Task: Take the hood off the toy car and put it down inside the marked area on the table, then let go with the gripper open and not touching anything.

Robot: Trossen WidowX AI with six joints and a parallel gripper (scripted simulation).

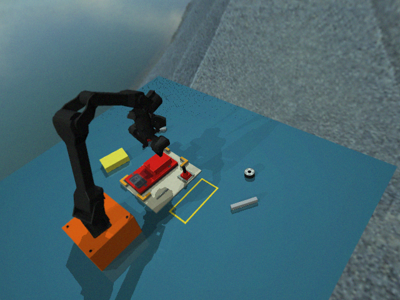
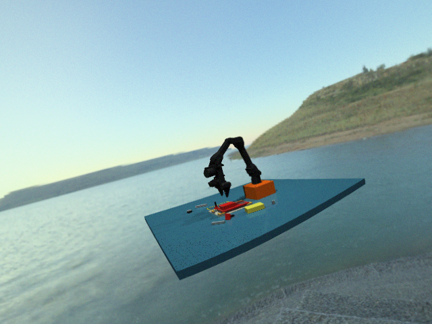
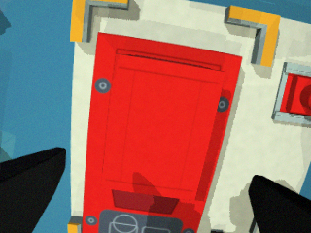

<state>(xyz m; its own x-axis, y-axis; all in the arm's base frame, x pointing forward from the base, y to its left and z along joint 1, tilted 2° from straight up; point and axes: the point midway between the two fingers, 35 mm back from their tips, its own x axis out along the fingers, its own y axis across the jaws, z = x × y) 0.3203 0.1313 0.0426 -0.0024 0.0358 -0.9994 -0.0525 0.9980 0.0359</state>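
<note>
Now: gripper tip 6 cm above the red hood. Round my gripper tip: grey engine block 8 cm below; dark ring 22 cm ahead, 30 cm to the right, 10 cm below; yellow block 11 cm behind, 18 cm to the left, 9 cm below.
</note>
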